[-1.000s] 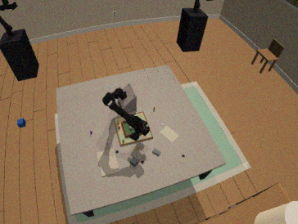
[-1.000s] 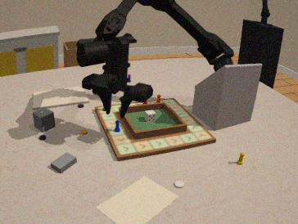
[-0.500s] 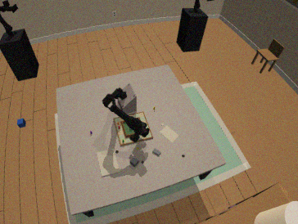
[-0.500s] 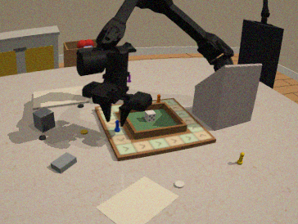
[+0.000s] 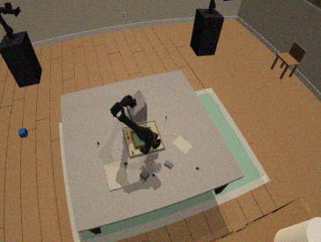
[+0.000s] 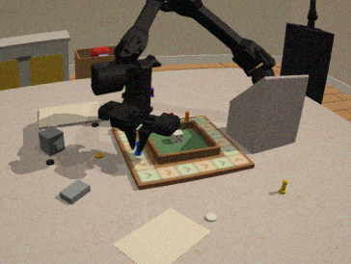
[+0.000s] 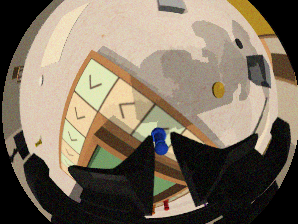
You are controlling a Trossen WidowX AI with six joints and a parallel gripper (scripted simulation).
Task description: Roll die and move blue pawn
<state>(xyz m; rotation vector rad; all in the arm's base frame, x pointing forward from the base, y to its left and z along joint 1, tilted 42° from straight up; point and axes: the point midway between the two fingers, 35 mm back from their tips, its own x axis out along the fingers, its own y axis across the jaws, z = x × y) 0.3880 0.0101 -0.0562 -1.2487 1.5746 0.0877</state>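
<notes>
Right now my gripper tip is 11 cm past the green tray, 3 cm to the left of it and 2 cm above it. From my gripper tip the other things lie so: blue pawn: right at my gripper tip; then green pawn: 13 cm to the right, 1 cm ahead; then white die: 11 cm behind, 4 cm to the right.
</notes>
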